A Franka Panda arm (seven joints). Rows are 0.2 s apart.
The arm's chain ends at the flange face. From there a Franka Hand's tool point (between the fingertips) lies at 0.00 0.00 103.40 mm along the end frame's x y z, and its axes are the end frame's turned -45 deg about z.
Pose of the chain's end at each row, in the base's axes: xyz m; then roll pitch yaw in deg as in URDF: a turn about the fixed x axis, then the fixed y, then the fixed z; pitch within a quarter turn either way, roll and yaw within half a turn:
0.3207 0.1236 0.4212 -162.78 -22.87 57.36
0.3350 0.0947 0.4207 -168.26 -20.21 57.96
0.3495 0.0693 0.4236 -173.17 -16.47 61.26
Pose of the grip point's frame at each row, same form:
0.3156 0.1724 0.3302 174.68 -27.88 107.19
0.3357 0.1355 0.3257 173.22 -22.29 106.40
0.3527 0.1007 0.3251 172.83 -16.33 108.28

